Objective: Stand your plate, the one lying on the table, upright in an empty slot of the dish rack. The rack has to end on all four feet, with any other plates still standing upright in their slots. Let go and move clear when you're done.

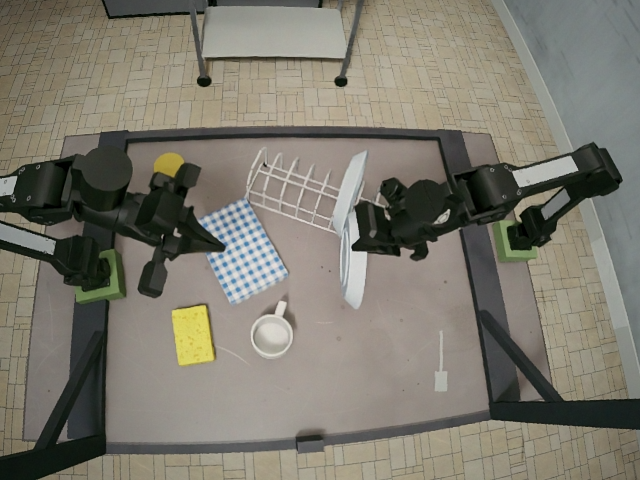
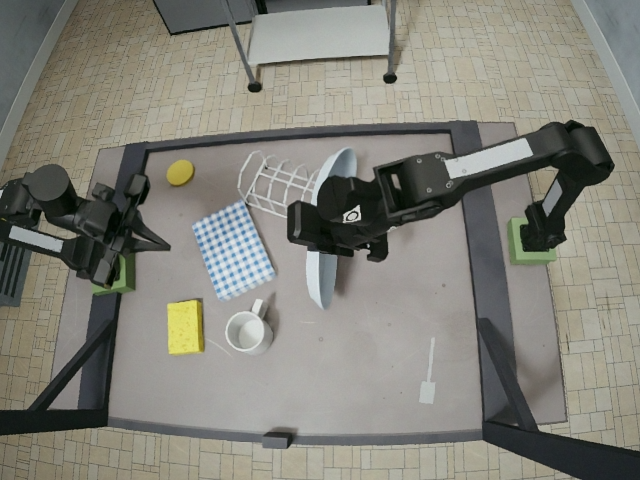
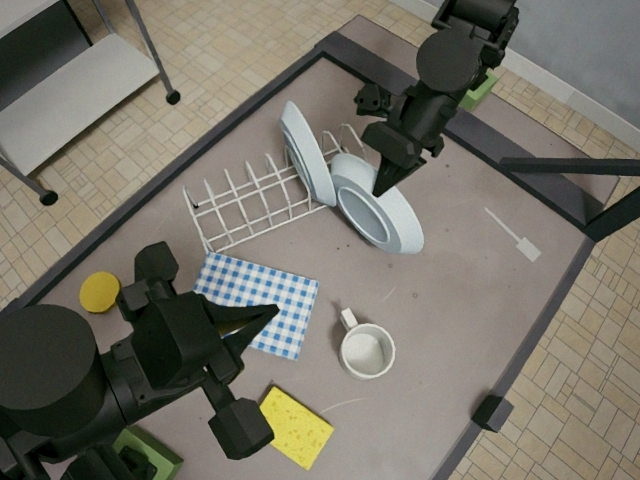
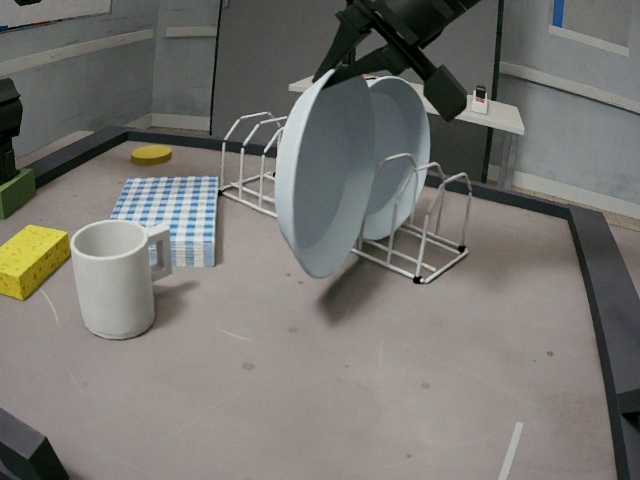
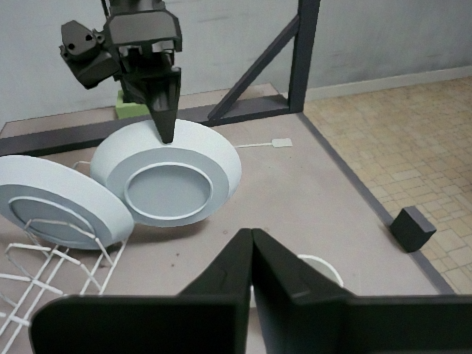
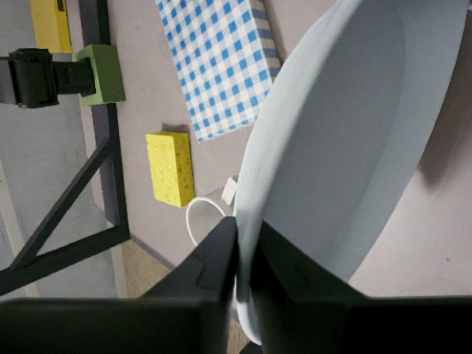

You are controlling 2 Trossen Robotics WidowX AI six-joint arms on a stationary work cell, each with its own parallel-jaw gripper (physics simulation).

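Places are measured from the left arm's base along level axes (x down, y right, z back), in millimetres.
Pixels of known places: left gripper, between the fingertips: (image 1: 224, 249) (image 2: 170, 248) (image 3: 277, 308) (image 5: 250, 239); right gripper, between the fingertips: (image 1: 353, 249) (image 2: 309, 249) (image 3: 376, 195) (image 4: 316, 85) (image 5: 168, 143) (image 6: 240, 226); left arm's base, origin of its link: (image 1: 95, 274) (image 3: 130, 475) (image 6: 86, 77); right arm's base, origin of its link: (image 1: 518, 238) (image 2: 534, 238).
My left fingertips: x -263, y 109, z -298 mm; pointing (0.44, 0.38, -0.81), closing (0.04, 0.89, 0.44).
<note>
Ahead of a thing's pixels: the offset from my left fingertips to its top centre.
My right gripper (image 3: 376, 194) (image 4: 324, 82) (image 6: 240, 226) is shut on the rim of a pale blue plate @[dx +76, dy +6, dz -226 mm] (image 1: 354, 279) (image 3: 405, 222) (image 4: 325, 180) (image 6: 340, 150). This plate is held steeply tilted at the rack's front side, its lower edge above the table. A second pale plate @[dx +104, dy -144, dz -276 mm] (image 1: 353, 188) (image 3: 307, 155) (image 4: 405, 129) stands leaning in the white wire dish rack (image 3: 250, 235) (image 4: 417, 279), close to or touching the held plate; contact is unclear. The rack sits askew on the table, partly hidden by plates. My left gripper (image 1: 223, 248) (image 3: 277, 308) (image 5: 250, 239) is shut and empty, away from the rack.
A blue checked cloth @[dx +280, dy -103, dz -22 mm] (image 1: 242, 248) (image 4: 170, 206) lies by the rack's left end. A white mug @[dx +223, dy +93, dz -53 mm] (image 1: 271, 336) (image 4: 116, 289) stands nearer the front, with a yellow sponge @[dx +277, dy +60, dz +113 mm] (image 1: 192, 334) to its left. A yellow disc @[dx +296, dy -360, dz +104 mm] (image 2: 180, 172) lies at the back left.
</note>
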